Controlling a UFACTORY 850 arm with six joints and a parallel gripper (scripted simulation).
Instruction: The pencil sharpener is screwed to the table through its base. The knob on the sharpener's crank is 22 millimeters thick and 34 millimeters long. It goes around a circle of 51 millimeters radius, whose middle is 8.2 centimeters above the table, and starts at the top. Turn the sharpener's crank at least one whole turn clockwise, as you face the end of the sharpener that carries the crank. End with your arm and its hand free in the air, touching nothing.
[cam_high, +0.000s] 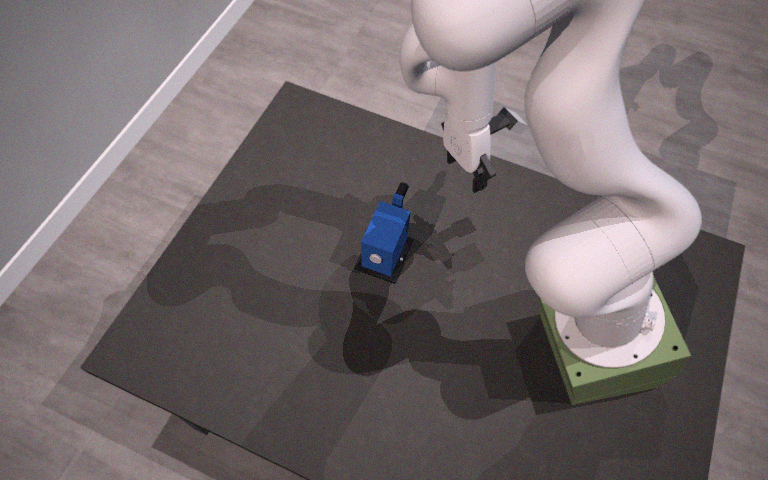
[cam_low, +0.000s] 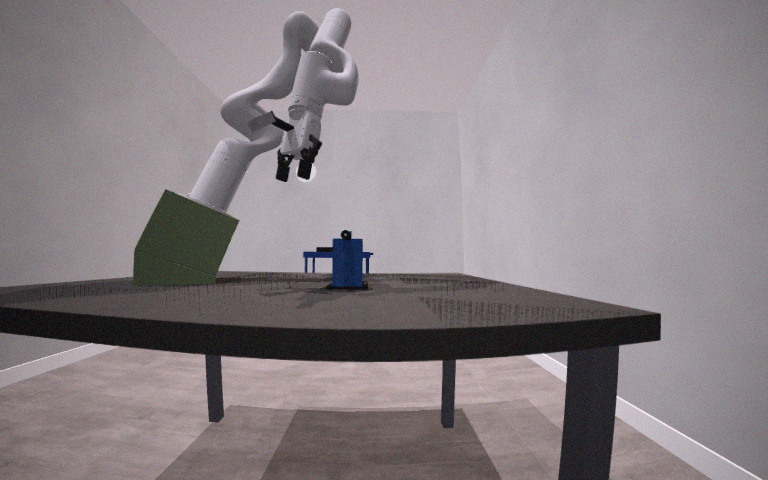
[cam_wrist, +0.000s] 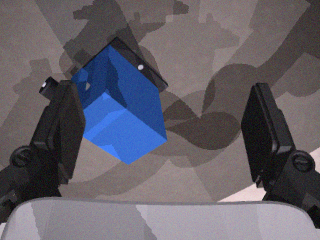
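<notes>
Now: hand 130 mm short of the black knob, 10 mm to the right of it and 140 mm above it. Also, from my hand: crank (130 mm ahead, 10 mm to the left, 150 mm below).
</notes>
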